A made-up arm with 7 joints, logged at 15 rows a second.
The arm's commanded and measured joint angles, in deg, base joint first. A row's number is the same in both.
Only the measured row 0 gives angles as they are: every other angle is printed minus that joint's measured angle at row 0.
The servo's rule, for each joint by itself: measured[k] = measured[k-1] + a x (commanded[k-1-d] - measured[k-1]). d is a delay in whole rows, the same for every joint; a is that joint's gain. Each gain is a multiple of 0.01, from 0.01 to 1. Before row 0 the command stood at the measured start. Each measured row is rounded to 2 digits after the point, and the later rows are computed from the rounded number. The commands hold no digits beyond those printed.
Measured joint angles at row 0:
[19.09, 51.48, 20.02, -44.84, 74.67, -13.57, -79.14]
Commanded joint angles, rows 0 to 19:
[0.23, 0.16, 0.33, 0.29, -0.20, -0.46, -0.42]
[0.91, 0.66, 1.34, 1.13, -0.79, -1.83, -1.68]
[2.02, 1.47, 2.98, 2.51, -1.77, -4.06, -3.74]
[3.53, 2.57, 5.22, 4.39, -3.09, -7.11, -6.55]
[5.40, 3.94, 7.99, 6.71, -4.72, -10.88, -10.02]
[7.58, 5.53, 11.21, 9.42, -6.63, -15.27, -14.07]
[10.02, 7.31, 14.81, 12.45, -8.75, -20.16, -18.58]
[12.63, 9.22, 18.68, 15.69, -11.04, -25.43, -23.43]
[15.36, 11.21, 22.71, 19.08, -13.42, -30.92, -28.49]
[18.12, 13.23, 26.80, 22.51, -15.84, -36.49, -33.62]
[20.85, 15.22, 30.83, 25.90, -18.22, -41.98, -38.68]
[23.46, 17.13, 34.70, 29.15, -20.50, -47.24, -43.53]
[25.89, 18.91, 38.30, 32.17, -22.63, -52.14, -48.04]
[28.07, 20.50, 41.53, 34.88, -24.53, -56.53, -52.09]
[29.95, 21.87, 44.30, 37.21, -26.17, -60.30, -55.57]
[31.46, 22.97, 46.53, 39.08, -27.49, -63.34, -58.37]
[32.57, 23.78, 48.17, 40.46, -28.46, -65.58, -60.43]
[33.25, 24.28, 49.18, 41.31, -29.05, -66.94, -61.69]
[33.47, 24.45, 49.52, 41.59, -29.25, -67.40, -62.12]
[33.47, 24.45, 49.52, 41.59, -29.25, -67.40, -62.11]
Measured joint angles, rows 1 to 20:
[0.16, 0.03, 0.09, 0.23, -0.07, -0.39, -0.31]
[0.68, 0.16, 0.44, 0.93, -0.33, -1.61, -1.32]
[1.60, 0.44, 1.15, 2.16, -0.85, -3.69, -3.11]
[2.93, 0.89, 2.29, 3.90, -1.66, -6.60, -5.66]
[4.63, 1.53, 3.89, 6.09, -2.76, -10.24, -8.89]
[6.67, 2.37, 5.94, 8.69, -4.15, -14.52, -12.72]
[8.98, 3.41, 8.42, 11.62, -5.81, -19.31, -17.06]
[11.50, 4.63, 11.29, 14.79, -7.69, -24.51, -21.77]
[14.16, 6.01, 14.49, 18.14, -9.75, -29.96, -26.74]
[16.89, 7.53, 17.94, 21.55, -11.94, -35.51, -31.83]
[19.62, 9.14, 21.55, 24.94, -14.20, -41.01, -36.90]
[22.27, 10.82, 25.23, 28.22, -16.47, -46.31, -41.81]
[24.77, 12.52, 28.89, 31.30, -18.69, -51.27, -46.42]
[27.05, 14.20, 32.43, 34.09, -20.79, -55.74, -50.62]
[29.05, 15.81, 35.75, 36.52, -22.73, -59.62, -54.28]
[30.71, 17.31, 38.77, 38.52, -24.44, -62.78, -57.31]
[31.99, 18.67, 41.40, 40.03, -25.89, -65.16, -59.62]
[32.86, 19.85, 43.58, 41.03, -27.03, -66.67, -61.15]
[33.28, 20.82, 45.24, 41.47, -27.83, -67.29, -61.87]
[33.41, 21.58, 46.44, 41.56, -28.34, -67.38, -62.05]
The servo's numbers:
d 0
a 0.69 0.21 0.28 0.78 0.36 0.85 0.74

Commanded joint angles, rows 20 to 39:
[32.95, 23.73, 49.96, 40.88, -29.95, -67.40, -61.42]
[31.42, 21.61, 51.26, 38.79, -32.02, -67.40, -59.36]
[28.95, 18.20, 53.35, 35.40, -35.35, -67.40, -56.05]
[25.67, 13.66, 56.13, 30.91, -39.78, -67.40, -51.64]
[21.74, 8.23, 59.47, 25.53, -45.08, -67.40, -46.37]
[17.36, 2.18, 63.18, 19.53, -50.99, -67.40, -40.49]
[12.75, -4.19, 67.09, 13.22, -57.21, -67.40, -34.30]
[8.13, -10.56, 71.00, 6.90, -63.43, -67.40, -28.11]
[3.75, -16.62, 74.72, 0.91, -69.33, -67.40, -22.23]
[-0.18, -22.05, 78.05, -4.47, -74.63, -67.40, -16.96]
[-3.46, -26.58, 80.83, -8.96, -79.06, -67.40, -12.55]
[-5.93, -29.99, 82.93, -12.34, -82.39, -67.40, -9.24]
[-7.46, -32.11, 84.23, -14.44, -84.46, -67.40, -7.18]
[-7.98, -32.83, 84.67, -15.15, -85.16, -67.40, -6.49]
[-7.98, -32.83, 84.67, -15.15, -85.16, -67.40, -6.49]
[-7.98, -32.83, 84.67, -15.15, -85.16, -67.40, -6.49]
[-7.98, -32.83, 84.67, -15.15, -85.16, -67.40, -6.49]
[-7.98, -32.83, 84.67, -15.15, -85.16, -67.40, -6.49]
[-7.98, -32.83, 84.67, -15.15, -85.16, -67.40, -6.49]
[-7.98, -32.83, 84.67, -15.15, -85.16, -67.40, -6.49]
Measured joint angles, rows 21 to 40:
[33.09, 22.03, 47.43, 41.03, -28.92, -67.40, -61.58]
[31.94, 21.94, 48.50, 39.28, -30.04, -67.40, -59.94]
[29.88, 21.15, 49.86, 36.25, -31.95, -67.40, -57.06]
[26.98, 19.58, 51.62, 32.08, -34.77, -67.40, -53.05]
[23.36, 17.20, 53.82, 26.97, -38.48, -67.40, -48.11]
[19.22, 14.05, 56.44, 21.17, -42.98, -67.40, -42.47]
[14.76, 10.22, 59.42, 14.97, -48.10, -67.40, -36.42]
[10.19, 5.86, 62.66, 8.68, -53.62, -67.40, -30.27]
[5.75, 1.14, 66.04, 2.62, -59.28, -67.40, -24.32]
[1.66, -3.73, 69.40, -2.91, -64.81, -67.40, -18.87]
[-1.87, -8.53, 72.60, -7.63, -69.94, -67.40, -14.19]
[-4.67, -13.04, 75.49, -11.30, -74.42, -67.40, -10.53]
[-6.60, -17.04, 77.94, -13.75, -78.03, -67.40, -8.05]
[-7.55, -20.36, 79.82, -14.84, -80.60, -67.40, -6.90]
[-7.85, -22.98, 81.18, -15.08, -82.24, -67.40, -6.60]
[-7.94, -25.05, 82.16, -15.13, -83.29, -67.40, -6.52]
[-7.97, -26.68, 82.86, -15.15, -83.96, -67.40, -6.50]
[-7.98, -27.97, 83.37, -15.15, -84.39, -67.40, -6.49]
[-7.98, -28.99, 83.73, -15.15, -84.67, -67.40, -6.49]
[-7.98, -29.80, 83.99, -15.15, -84.85, -67.40, -6.49]

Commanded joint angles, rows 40 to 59:
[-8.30, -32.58, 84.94, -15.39, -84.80, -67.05, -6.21]
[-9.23, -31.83, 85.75, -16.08, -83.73, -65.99, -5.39]
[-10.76, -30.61, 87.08, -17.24, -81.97, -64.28, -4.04]
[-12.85, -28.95, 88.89, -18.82, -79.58, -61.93, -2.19]
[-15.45, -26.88, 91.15, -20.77, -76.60, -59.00, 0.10]
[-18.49, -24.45, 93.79, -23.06, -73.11, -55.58, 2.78]
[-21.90, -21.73, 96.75, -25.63, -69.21, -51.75, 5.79]
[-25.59, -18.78, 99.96, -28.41, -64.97, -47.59, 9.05]
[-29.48, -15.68, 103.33, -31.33, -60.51, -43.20, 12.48]
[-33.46, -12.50, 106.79, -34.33, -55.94, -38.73, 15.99]
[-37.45, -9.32, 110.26, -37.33, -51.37, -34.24, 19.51]
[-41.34, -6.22, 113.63, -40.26, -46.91, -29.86, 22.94]
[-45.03, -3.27, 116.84, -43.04, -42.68, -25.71, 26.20]
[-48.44, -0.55, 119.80, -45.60, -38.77, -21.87, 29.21]
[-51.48, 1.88, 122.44, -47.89, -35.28, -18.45, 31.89]
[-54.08, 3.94, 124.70, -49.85, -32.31, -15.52, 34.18]
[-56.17, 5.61, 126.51, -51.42, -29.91, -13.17, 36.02]
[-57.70, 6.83, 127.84, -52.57, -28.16, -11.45, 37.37]
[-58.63, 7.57, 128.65, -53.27, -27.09, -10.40, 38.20]
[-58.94, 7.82, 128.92, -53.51, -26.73, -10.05, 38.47]
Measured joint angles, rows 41 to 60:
[-8.20, -30.38, 84.26, -15.34, -84.83, -67.10, -6.28]
[-8.91, -30.68, 84.68, -15.92, -84.43, -66.16, -5.62]
[-10.19, -30.67, 85.35, -16.95, -83.54, -64.56, -4.45]
[-12.03, -30.31, 86.34, -18.41, -82.11, -62.32, -2.78]
[-14.39, -29.59, 87.69, -20.25, -80.13, -59.50, -0.65]
[-17.22, -28.51, 89.40, -22.44, -77.60, -56.17, 1.89]
[-20.45, -27.09, 91.46, -24.93, -74.58, -52.41, 4.78]
[-24.00, -25.34, 93.84, -27.64, -71.12, -48.31, 7.94]
[-27.78, -23.31, 96.50, -30.52, -67.30, -43.97, 11.30]
[-31.70, -21.04, 99.38, -33.49, -63.21, -39.52, 14.77]
[-35.67, -18.58, 102.43, -36.49, -58.95, -35.03, 18.28]
[-39.58, -15.98, 105.57, -39.43, -54.62, -30.64, 21.73]
[-43.34, -13.31, 108.73, -42.25, -50.32, -26.45, 25.04]
[-46.86, -10.63, 111.83, -44.86, -46.16, -22.56, 28.13]
[-50.05, -8.00, 114.80, -47.22, -42.24, -19.07, 30.91]
[-52.83, -5.49, 117.57, -49.27, -38.67, -16.05, 33.33]
[-55.13, -3.16, 120.07, -50.95, -35.52, -13.60, 35.32]
[-56.90, -1.06, 122.25, -52.21, -32.87, -11.77, 36.84]
[-58.09, 0.75, 124.04, -53.04, -30.79, -10.61, 37.85]
[-58.68, 2.23, 125.41, -53.41, -29.33, -10.13, 38.31]

